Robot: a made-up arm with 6 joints. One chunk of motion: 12 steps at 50 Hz.
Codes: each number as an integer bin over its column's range. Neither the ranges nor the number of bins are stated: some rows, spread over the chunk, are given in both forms.
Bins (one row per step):
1: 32 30 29 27 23 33
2: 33 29 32 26 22 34
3: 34 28 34 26 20 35
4: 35 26 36 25 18 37
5: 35 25 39 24 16 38
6: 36 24 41 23 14 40
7: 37 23 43 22 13 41
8: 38 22 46 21 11 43
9: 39 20 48 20 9 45
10: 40 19 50 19 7 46
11: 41 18 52 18 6 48
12: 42 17 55 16 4 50
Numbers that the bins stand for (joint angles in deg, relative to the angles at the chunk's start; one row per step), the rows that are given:
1: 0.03 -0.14 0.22 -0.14 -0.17 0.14
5: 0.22 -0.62 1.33 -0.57 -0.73 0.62
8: 0.41 -0.90 2.11 -1.00 -1.13 1.10
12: 0.67 -1.38 3.11 -1.71 -1.68 1.76
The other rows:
2: 0.10 -0.24 0.56 -0.29 -0.25 0.24
3: 0.16 -0.33 0.78 -0.29 -0.41 0.33
4: 0.22 -0.52 1.00 -0.43 -0.57 0.52
6: 0.29 -0.71 1.56 -0.71 -0.89 0.81
7: 0.35 -0.81 1.78 -0.86 -0.97 0.90
9: 0.48 -1.10 2.33 -1.14 -1.29 1.29
10: 0.54 -1.19 2.56 -1.29 -1.44 1.38
11: 0.60 -1.29 2.78 -1.43 -1.52 1.57

